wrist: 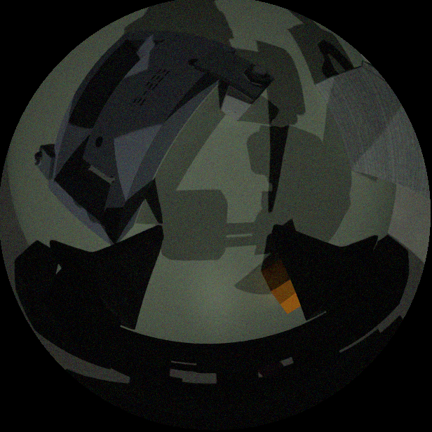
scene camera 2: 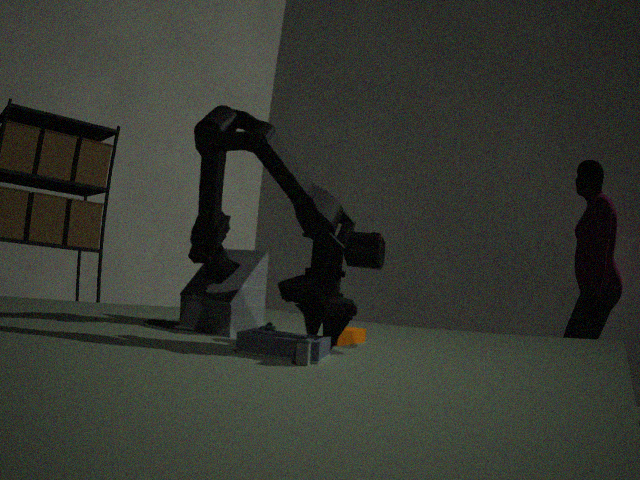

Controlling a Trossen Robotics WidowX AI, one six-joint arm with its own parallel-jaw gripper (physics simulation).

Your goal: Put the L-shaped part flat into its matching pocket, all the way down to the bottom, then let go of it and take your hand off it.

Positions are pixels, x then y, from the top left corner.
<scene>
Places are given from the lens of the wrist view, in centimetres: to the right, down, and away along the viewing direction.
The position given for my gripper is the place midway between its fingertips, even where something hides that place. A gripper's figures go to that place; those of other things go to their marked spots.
my gripper (wrist: 218, 231): 0, 1, 10
blue-grey pocket block (wrist: 130, 107): -4, -5, 4
</scene>
